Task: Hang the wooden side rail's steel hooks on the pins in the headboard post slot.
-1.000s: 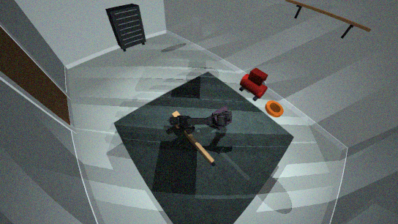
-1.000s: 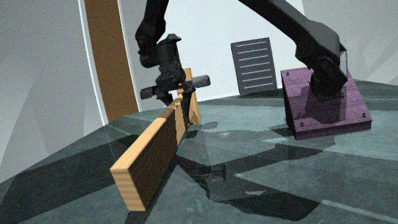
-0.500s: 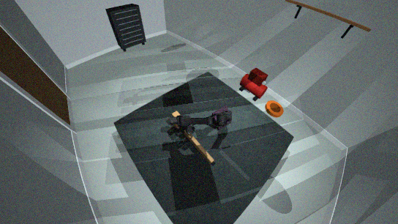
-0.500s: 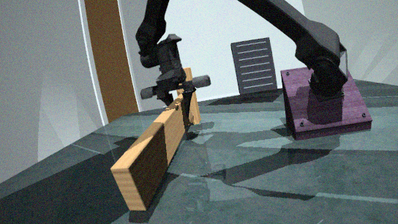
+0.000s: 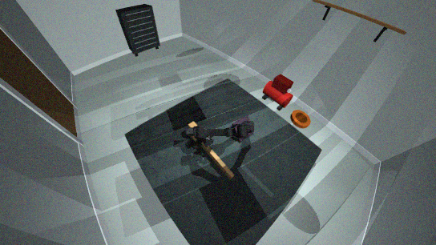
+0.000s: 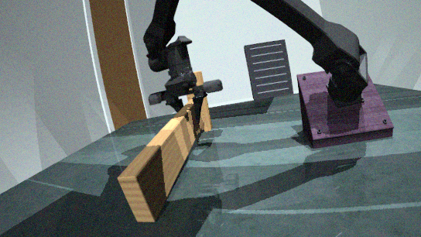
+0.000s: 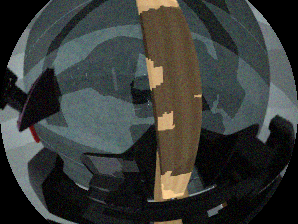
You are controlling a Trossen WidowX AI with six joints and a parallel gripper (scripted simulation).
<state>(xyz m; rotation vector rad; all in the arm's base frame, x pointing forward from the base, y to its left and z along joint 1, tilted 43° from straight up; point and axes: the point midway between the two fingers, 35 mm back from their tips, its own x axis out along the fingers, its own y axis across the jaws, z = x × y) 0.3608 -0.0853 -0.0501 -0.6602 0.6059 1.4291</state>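
Now: gripper tip 110 mm to the left of the headboard post and 40 mm below it.
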